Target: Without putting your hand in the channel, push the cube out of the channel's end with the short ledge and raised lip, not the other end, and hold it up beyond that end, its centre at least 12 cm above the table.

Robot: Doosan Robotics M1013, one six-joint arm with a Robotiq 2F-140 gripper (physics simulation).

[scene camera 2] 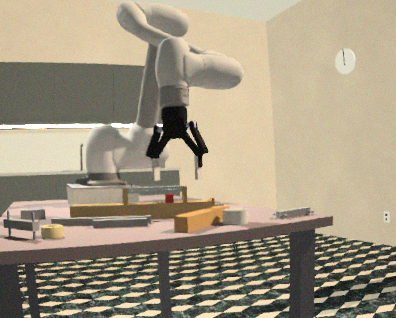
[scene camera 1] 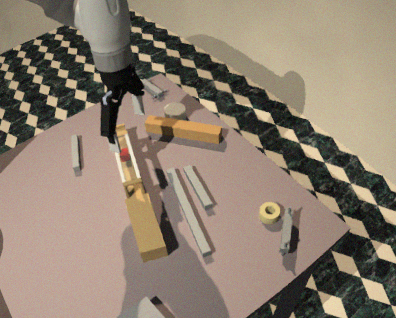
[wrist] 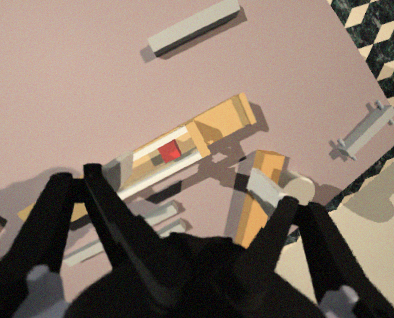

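The red cube (scene camera 1: 125, 154) (scene camera 2: 169, 198) (wrist: 169, 151) sits inside the channel (scene camera 1: 133, 161) (wrist: 160, 175), between its two pale rails, nearer the end with the short ledge (wrist: 220, 120) and raised lip (wrist: 246, 107). The other end has a long orange ledge (scene camera 1: 145, 227). My gripper (scene camera 1: 126, 125) (scene camera 2: 176, 172) (wrist: 192, 170) is wide open and empty, above the channel's height. In the wrist view one fingertip shows over the channel's long-ledge side and the other over the orange block, on the far side of the channel. The cube's underside is hidden.
An orange block (scene camera 1: 182, 131) (scene camera 2: 200, 220) and a pale cylinder (scene camera 1: 175, 110) (scene camera 2: 235, 216) (wrist: 299, 189) lie beside the channel. Grey bars (scene camera 1: 76, 154) (scene camera 1: 190, 212) (scene camera 1: 198, 187), a yellow ring (scene camera 1: 264, 216) and grey pronged bars (scene camera 1: 286, 232) (scene camera 1: 153, 89) lie around.
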